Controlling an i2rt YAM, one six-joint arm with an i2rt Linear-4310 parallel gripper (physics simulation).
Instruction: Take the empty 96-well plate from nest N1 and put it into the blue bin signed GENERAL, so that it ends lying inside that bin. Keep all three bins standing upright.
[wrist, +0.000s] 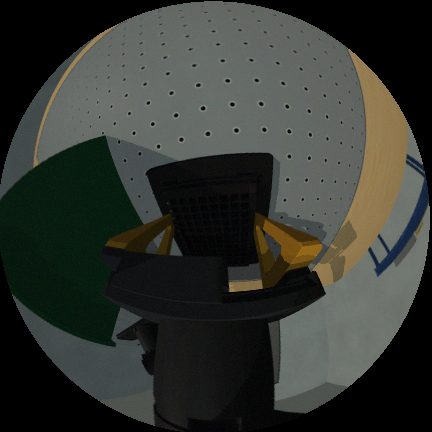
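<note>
The 96-well plate looks dark, with rows of wells, and sits in a black nest on the perforated grey board. No label shows on the nest. My gripper has its two yellow fingers on the plate's left and right sides, with the tips against its edges; it looks shut on the plate. The near part of the plate is hidden behind the gripper body. The blue bin signed GENERAL cannot be made out in the wrist view.
A large dark green panel stands close on the left. The perforated grey board stretches ahead, with a light wooden edge on the right. Beyond that edge, a blue barred object shows low at the far right.
</note>
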